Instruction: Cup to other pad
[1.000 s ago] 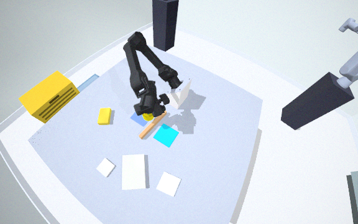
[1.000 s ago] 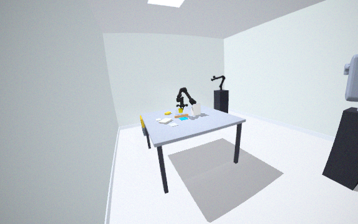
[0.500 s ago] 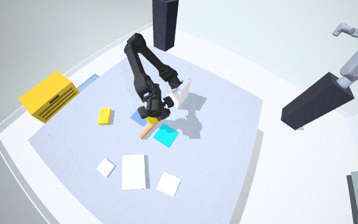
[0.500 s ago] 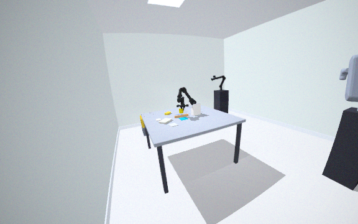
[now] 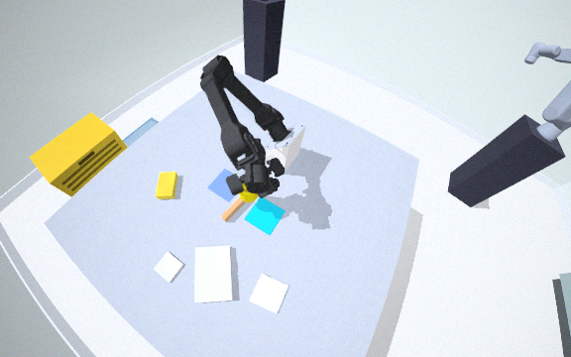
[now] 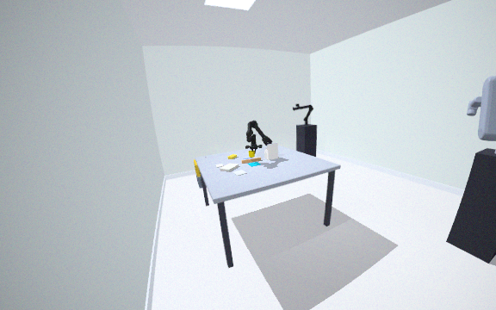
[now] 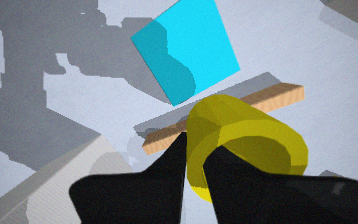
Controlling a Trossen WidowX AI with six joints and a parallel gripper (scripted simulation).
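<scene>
Now: the cyan pad 3 cm ahead of my gripper tip, 7 cm to the left of it and 11 cm below it. Also, from my gripper tip: wooden bar (3 cm ahead, 4 cm to the right, 9 cm below); then yellow cup (2 cm ahead, 1 cm to the right).
</scene>
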